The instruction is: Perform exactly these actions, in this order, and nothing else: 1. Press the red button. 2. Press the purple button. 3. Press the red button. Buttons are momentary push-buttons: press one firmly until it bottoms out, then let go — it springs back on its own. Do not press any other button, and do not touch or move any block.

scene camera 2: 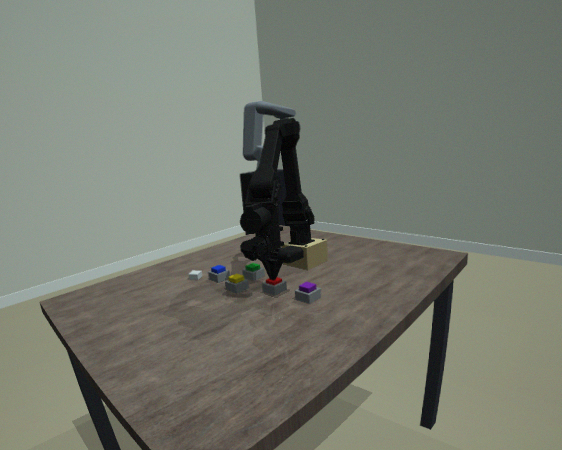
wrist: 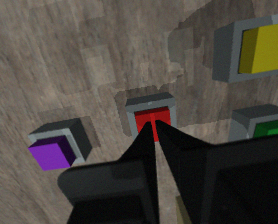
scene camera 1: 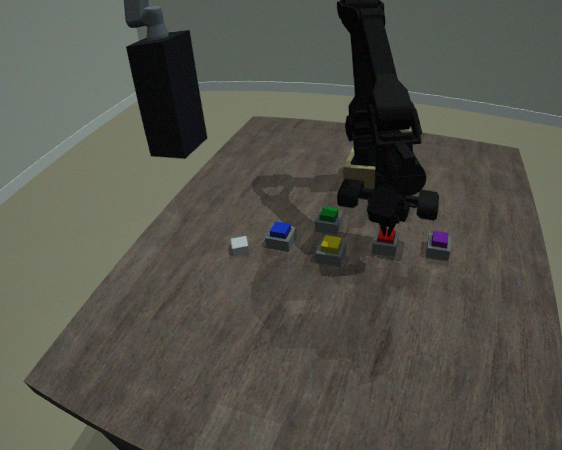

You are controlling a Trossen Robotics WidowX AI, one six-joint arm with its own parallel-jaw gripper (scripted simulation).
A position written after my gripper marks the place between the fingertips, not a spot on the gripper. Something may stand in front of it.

I see my gripper [scene camera 1: 386,235] and a purple button [wrist: 55,153].
My gripper is seen too in scene camera 2 [scene camera 2: 273,279] and in the wrist view [wrist: 153,125].
